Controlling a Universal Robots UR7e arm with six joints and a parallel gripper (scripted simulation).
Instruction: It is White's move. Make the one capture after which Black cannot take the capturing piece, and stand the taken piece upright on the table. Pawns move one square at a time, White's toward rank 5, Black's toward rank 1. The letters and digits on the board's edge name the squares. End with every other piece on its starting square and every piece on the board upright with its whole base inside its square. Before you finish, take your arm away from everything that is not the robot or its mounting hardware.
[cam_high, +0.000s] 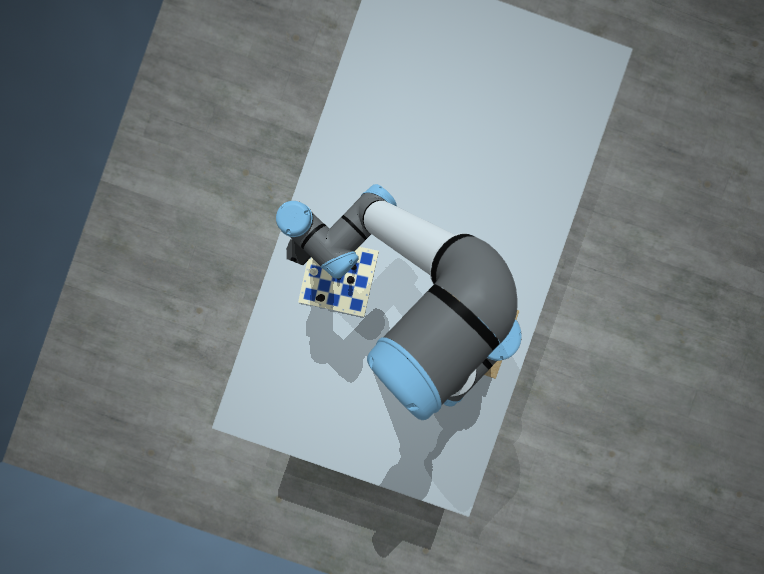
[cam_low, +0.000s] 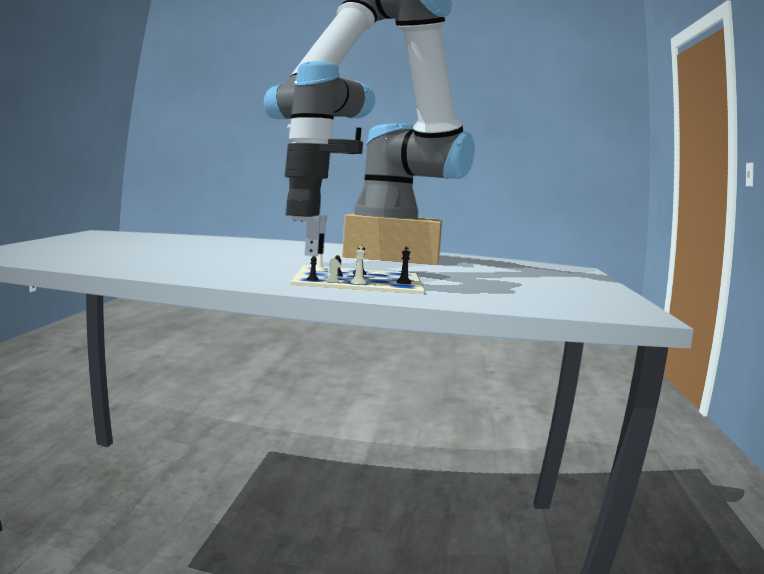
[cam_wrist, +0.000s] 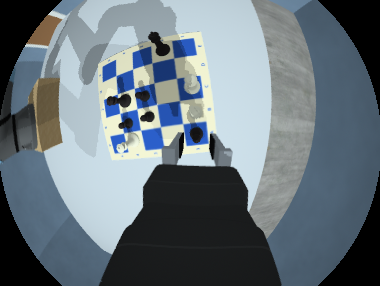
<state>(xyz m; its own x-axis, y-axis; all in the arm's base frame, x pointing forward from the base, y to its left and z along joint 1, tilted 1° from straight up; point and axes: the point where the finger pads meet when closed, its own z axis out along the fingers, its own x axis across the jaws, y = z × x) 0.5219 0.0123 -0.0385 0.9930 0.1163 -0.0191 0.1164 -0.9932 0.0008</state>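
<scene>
The tall black piece is 80 mm behind my hand, 140 mm to the left of it and 30 mm below it. From my hand the other things lie so: white pawn-like piece: 110 mm behind, 30 mm to the right, 40 mm below.
</scene>
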